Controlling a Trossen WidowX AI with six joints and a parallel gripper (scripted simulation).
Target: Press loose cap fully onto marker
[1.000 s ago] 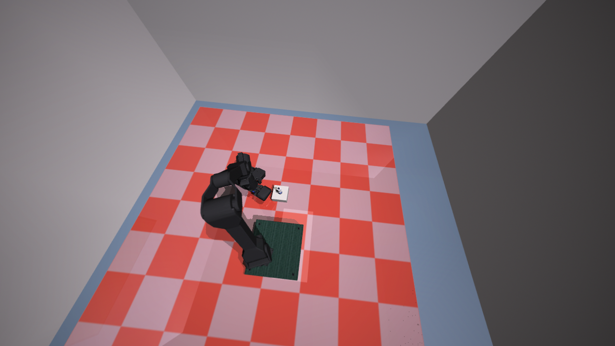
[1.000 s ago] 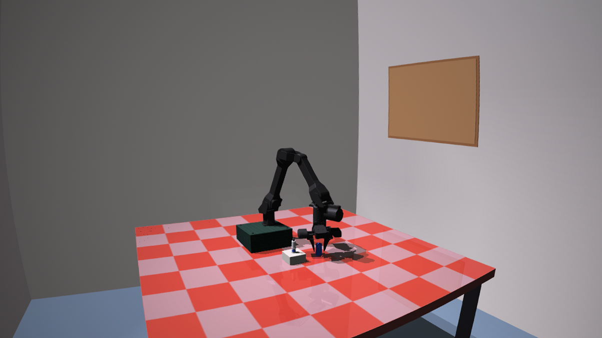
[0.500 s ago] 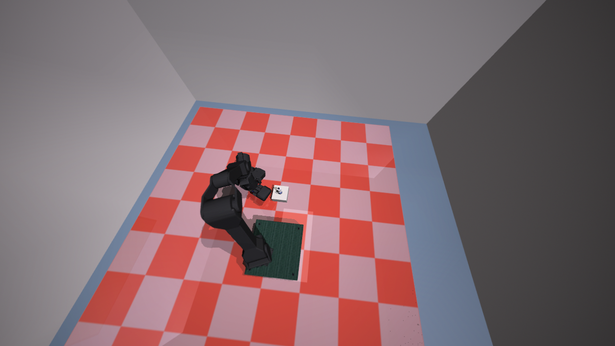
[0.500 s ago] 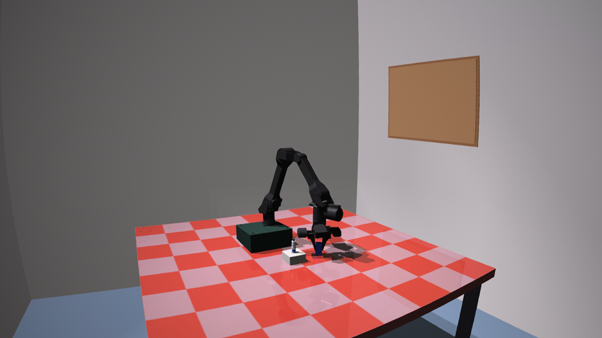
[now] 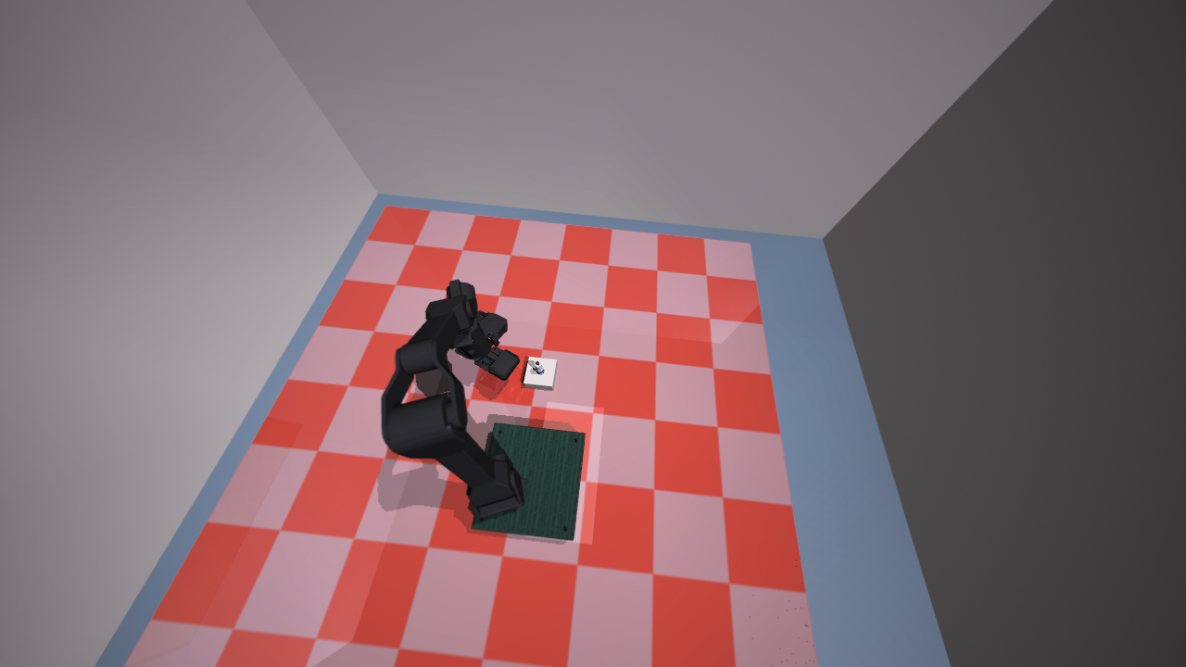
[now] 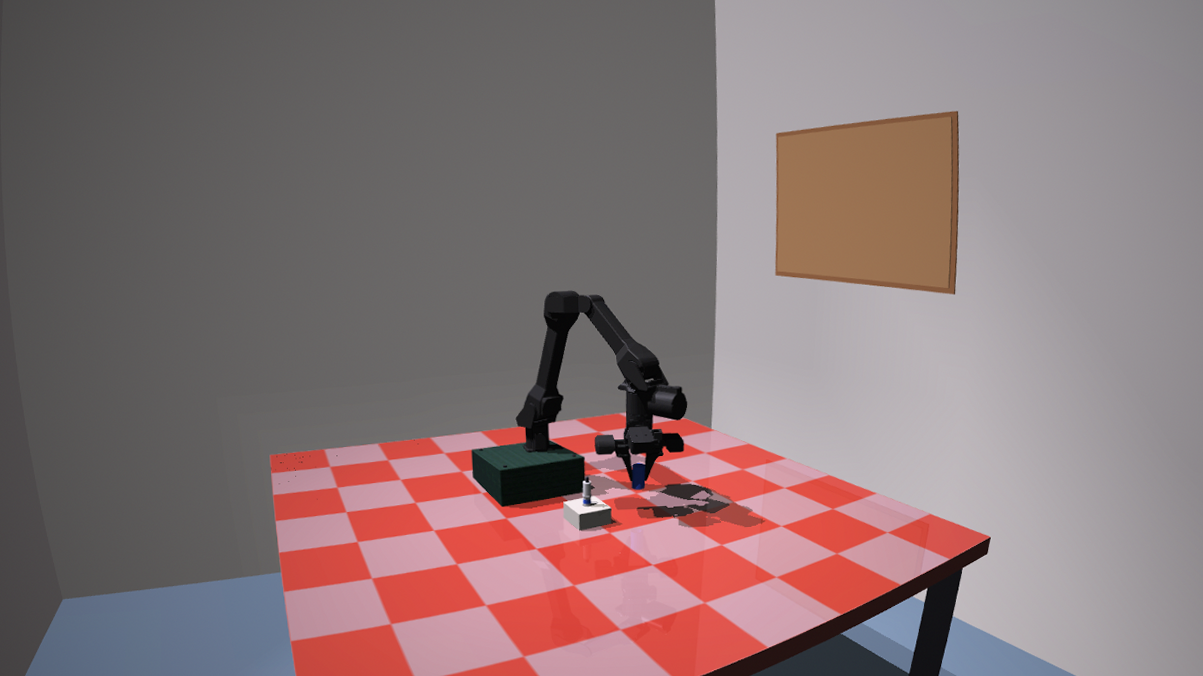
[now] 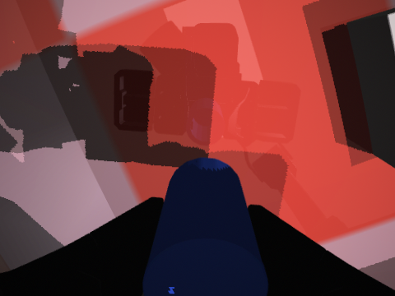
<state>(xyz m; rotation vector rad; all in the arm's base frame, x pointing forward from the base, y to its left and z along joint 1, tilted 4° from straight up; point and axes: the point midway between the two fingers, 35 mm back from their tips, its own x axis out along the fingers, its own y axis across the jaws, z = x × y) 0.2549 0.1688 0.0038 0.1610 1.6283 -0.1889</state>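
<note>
My gripper tip is 3 cm short of the holder block, 12 cm to the left of it and 5 cm above it. From my gripper tip the other things lie so: blue cap: 1 cm above.
</note>
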